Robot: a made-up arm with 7 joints.
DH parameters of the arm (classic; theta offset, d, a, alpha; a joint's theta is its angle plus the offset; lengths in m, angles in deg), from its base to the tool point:
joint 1: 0 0.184 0 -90
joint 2: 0 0 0 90
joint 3: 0 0.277 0.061 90
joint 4: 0 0 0.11 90
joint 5: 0 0.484 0 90
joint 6: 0 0 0.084 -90
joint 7: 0 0.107 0 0
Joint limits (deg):
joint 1: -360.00..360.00
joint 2: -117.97..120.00
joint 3: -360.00..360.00
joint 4: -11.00..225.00
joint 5: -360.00..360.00
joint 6: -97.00..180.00
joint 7: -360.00..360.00
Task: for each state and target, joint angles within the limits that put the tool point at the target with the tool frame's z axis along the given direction. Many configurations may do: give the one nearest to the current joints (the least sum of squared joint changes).
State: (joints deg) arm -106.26 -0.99 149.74 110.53 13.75 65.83 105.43
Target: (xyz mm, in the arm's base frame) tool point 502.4 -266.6 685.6 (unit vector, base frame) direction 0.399 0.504 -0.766
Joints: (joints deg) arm -102.57 29.43 100.97 115.93 4.18 98.47 105.43
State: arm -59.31 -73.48 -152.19 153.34 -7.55 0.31 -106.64
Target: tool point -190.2 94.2 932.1 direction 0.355 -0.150 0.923
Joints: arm -22.49 -31.53 -167.90 183.28 -12.84 -50.99 -106.64
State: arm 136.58 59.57 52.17 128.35 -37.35 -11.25 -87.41
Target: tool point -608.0 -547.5 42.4 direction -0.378 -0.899 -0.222
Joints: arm 178.51 90.39 69.78 103.73 -40.73 -9.53 -87.41
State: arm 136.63 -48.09 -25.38 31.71 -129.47 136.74 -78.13
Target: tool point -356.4 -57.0 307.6 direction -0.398 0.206 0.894
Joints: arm 190.39 -71.59 9.54 -4.18 -154.55 90.69 -78.13
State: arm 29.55 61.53 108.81 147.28 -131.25 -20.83 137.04
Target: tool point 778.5 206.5 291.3 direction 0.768 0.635 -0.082
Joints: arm -19.37 66.00 62.33 130.16 -148.78 -16.26 137.04
